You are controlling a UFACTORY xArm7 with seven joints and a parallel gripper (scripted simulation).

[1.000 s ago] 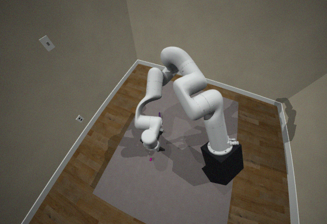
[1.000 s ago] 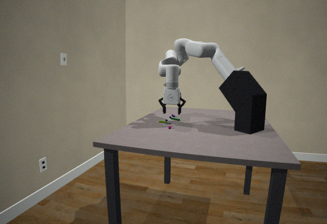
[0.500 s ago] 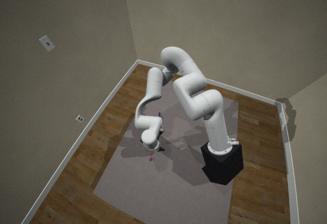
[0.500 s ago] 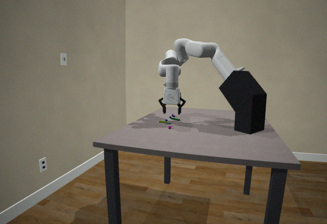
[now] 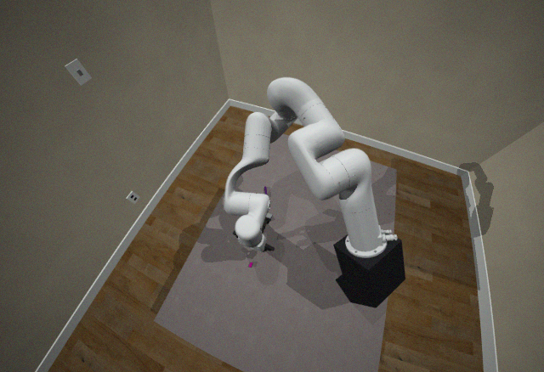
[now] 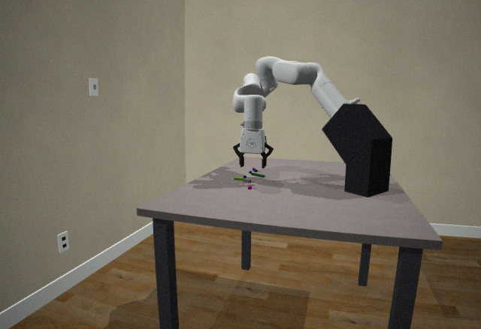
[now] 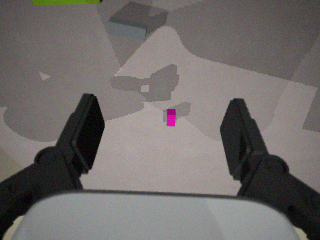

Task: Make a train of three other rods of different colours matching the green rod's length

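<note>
The lime rod is 80 mm below my hand, 70 mm to the right of it and 60 mm ahead of it. Round my hand: magenta rod (80 mm to the left, 80 mm below, 10 mm ahead); grey rod (80 mm below, 30 mm to the right, 20 mm ahead); green rod (160 mm to the right, 80 mm below, 20 mm behind).
</note>
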